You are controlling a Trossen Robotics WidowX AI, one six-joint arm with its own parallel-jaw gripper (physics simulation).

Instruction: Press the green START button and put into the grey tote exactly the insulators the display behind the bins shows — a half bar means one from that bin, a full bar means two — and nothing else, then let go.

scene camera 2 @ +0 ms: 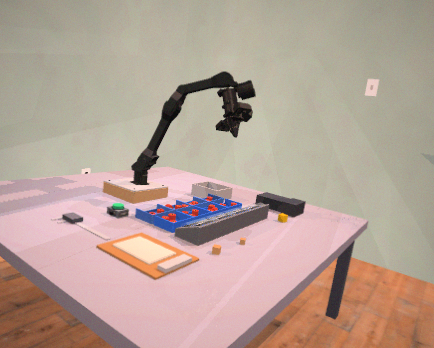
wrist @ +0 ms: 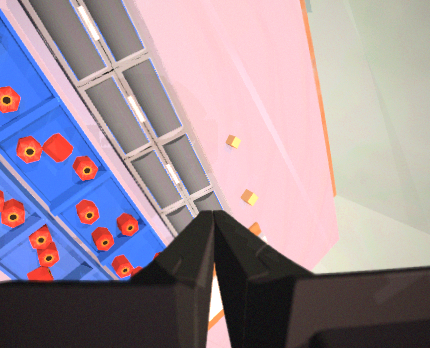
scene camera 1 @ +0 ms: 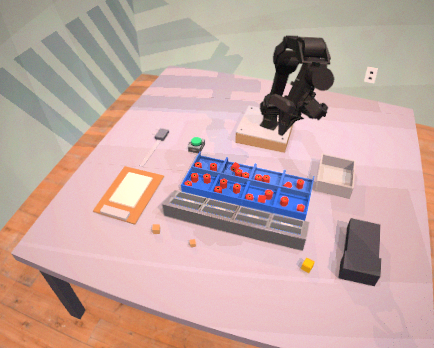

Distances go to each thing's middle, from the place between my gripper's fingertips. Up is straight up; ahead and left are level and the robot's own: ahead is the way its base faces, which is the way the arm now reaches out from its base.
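From my hand: grey tote [scene camera 1: 335, 176], 290 mm below, 250 mm behind, 150 mm to the left; black box [scene camera 1: 360, 263], 290 mm below, 320 mm to the left, 40 mm ahead.
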